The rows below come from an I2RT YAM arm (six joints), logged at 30 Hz.
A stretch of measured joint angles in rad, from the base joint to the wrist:
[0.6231, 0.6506, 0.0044, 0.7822, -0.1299, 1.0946]
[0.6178, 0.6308, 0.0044, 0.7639, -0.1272, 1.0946]
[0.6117, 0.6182, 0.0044, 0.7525, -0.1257, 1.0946]
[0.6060, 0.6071, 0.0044, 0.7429, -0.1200, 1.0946]
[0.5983, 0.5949, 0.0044, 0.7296, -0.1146, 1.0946]
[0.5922, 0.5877, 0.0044, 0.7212, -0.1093, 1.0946]
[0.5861, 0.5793, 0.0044, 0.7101, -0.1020, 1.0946]
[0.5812, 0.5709, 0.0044, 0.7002, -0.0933, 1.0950]
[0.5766, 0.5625, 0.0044, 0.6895, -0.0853, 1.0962]
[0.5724, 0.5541, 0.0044, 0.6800, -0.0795, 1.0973]
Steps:
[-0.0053, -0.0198, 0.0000, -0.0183, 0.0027, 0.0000]
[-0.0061, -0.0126, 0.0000, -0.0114, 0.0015, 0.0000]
[-0.0057, -0.0111, 0.0000, -0.0096, 0.0057, 0.0000]
[-0.0077, -0.0122, 0.0000, -0.0133, 0.0054, 0.0000]
[-0.0061, -0.0072, 0.0000, -0.0084, 0.0053, 0.0000]
[-0.0061, -0.0084, 0.0000, -0.0111, 0.0073, 0.0000]
[-0.0049, -0.0084, 0.0000, -0.0099, 0.0087, 0.0004]
[-0.0046, -0.0084, 0.0000, -0.0107, 0.0080, 0.0012]
[-0.0042, -0.0084, 0.0000, -0.0095, 0.0058, 0.0011]

